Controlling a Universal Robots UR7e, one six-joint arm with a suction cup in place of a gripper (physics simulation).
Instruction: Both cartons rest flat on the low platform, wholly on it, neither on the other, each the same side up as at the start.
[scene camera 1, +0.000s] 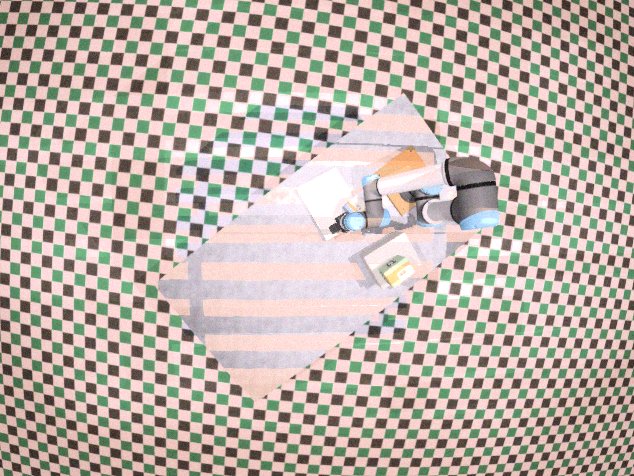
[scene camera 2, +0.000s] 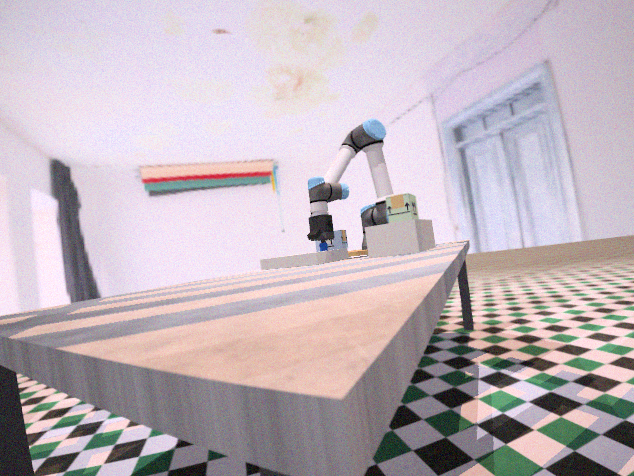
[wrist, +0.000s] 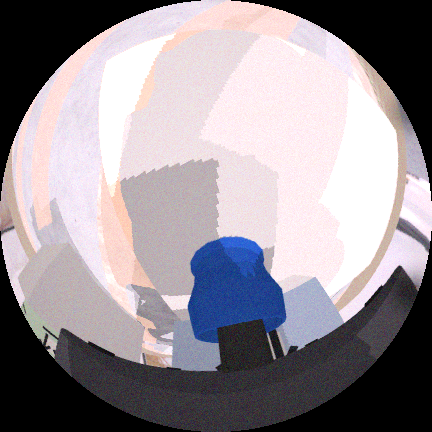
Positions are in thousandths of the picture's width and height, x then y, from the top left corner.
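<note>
My suction cup (wrist: 536, 661) holds nothing. The cup is 12 cm from the middle of a low white platform (scene camera 1: 512, 413). The platform is also visible at (scene camera 2: 496, 543) and (wrist: 485, 309).
</note>
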